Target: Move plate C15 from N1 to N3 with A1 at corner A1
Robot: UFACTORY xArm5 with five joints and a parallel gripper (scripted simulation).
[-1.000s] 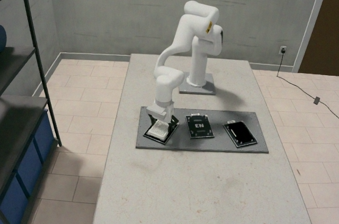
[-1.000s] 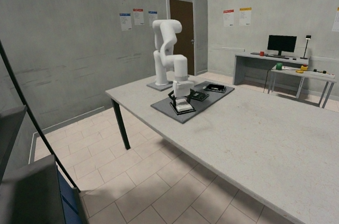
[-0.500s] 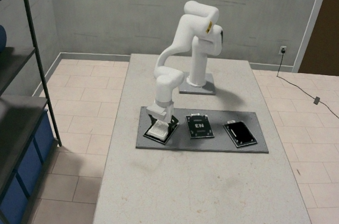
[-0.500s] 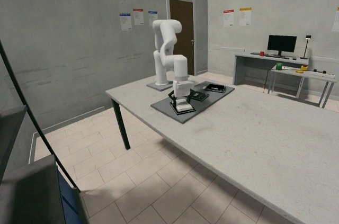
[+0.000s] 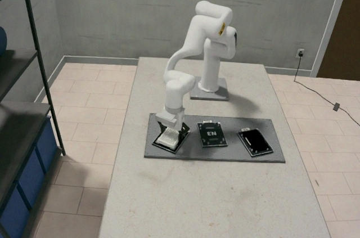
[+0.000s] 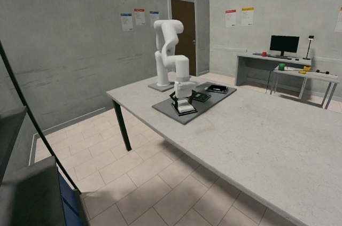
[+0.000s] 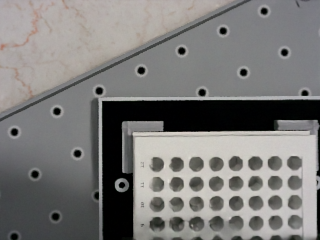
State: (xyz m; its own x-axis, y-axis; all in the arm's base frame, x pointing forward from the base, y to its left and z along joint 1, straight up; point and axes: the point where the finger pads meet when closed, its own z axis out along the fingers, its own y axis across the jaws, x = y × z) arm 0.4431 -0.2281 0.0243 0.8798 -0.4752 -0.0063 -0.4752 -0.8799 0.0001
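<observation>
My gripper is now 10 mm above the white plate. Round my hand: black plate: 400 mm to the left, 20 mm ahead, 10 mm below; nest N3: 190 mm to the left, 30 mm behind, 20 mm below.
</observation>
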